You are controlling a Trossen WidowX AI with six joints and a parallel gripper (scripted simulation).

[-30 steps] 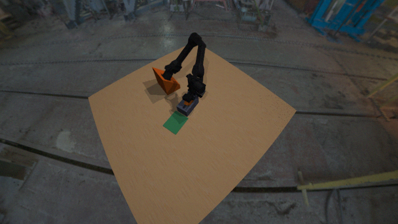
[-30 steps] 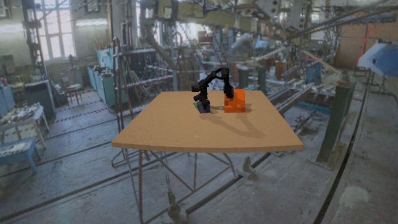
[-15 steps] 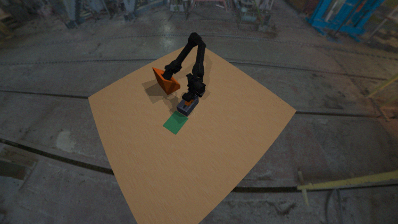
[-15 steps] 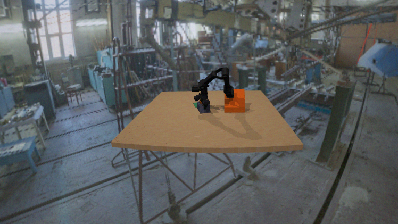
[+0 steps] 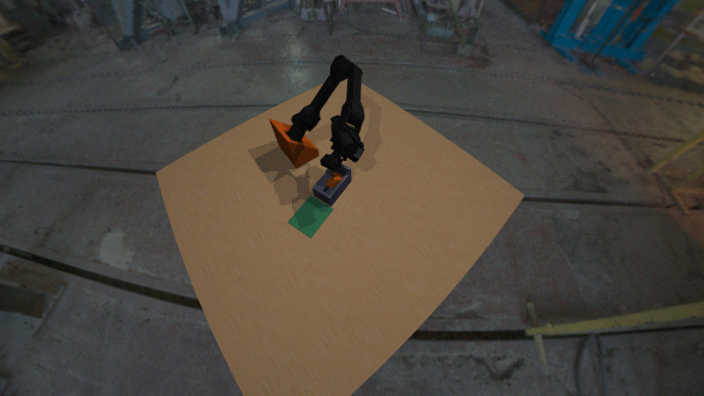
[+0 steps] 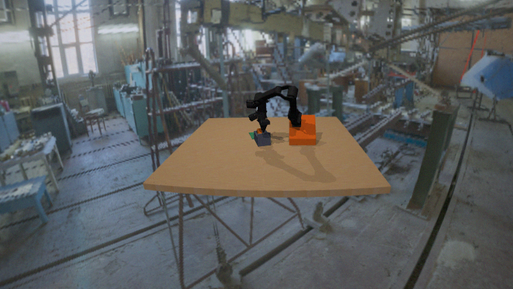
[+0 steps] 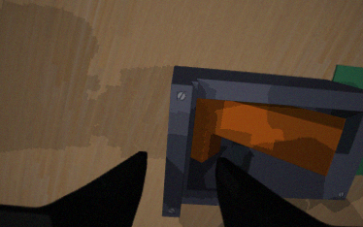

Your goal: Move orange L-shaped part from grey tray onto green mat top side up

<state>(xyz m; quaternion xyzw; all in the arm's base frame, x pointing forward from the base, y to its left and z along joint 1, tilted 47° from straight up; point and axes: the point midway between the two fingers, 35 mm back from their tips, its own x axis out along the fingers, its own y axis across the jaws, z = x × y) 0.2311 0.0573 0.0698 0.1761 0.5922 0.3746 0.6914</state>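
Right now my gripper tip is 60 mm above the orange L-shaped part, 40 mm to the left of it and 10 mm short of it. The rest, counted from my gripper tip: green mat (210 mm to the right, 120 mm below, 60 mm ahead).
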